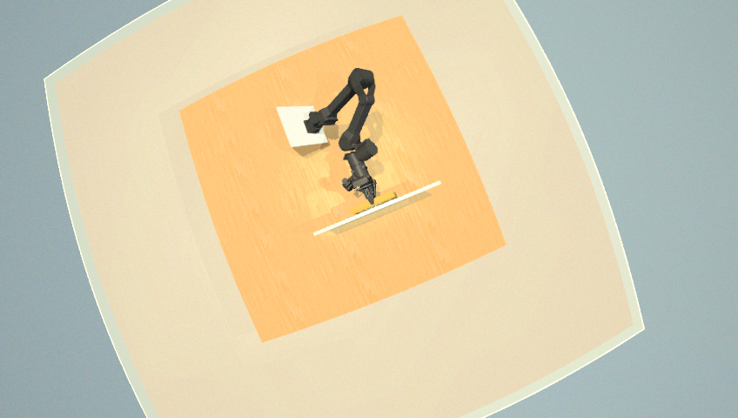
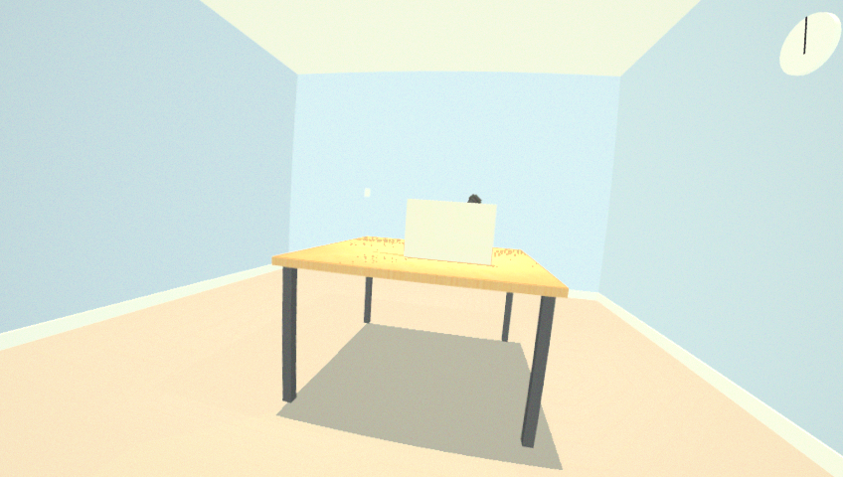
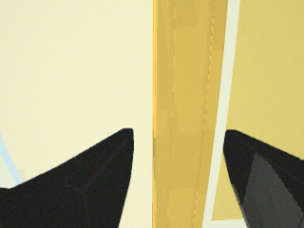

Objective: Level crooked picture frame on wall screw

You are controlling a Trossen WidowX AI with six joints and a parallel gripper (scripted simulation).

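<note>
My gripper tip is 10 mm to the right of the picture frame and 50 mm above it. Round my gripper tip: white wall panel (10 mm ahead, 10 mm to the left, 70 mm below).
</note>
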